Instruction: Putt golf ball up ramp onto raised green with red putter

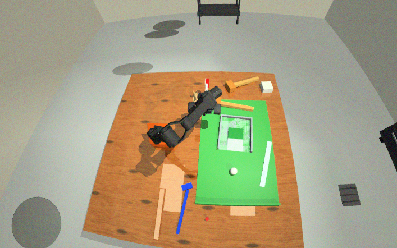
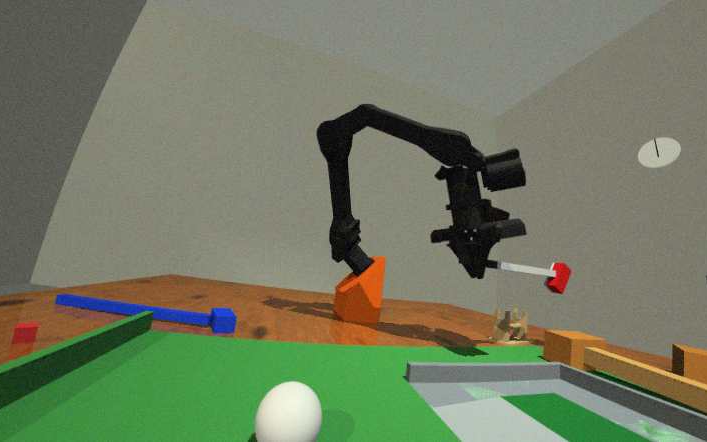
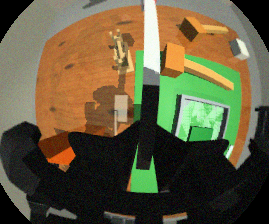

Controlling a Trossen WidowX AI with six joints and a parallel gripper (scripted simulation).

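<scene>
Now: gripper tip 10 mm past the red putter, 110 mm to the right of it and 30 mm below it. Round my gripper tip: white golf ball: 220 mm ahead, 310 mm to the right, 110 mm below; white bar: 420 mm ahead, 230 mm to the right, 130 mm below; green mat: 230 mm ahead, 140 mm to the right, 130 mm below.
</scene>
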